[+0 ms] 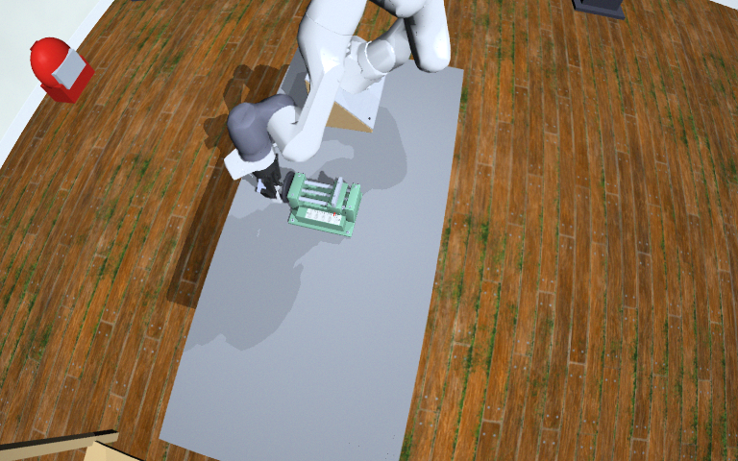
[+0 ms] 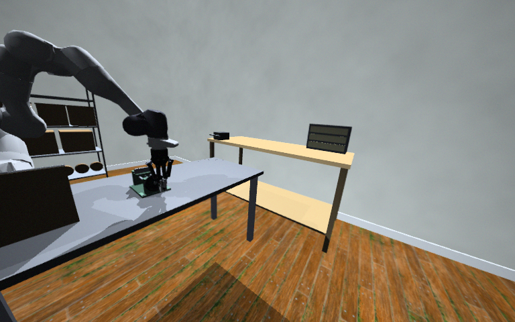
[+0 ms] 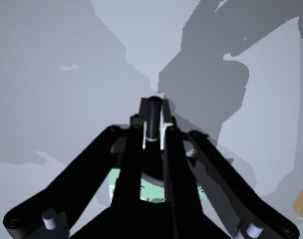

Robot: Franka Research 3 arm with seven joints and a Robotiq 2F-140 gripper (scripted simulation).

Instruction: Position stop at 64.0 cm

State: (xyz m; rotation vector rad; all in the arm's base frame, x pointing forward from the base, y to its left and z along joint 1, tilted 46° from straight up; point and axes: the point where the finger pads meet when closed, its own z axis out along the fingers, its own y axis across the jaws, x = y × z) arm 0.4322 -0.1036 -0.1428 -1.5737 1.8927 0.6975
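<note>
My gripper is now 2 cm to the right of the dark handwheel and 1 cm above it. Round my hand: stop carriage: 1 cm ahead, 19 cm to the left, 3 cm above.
</note>
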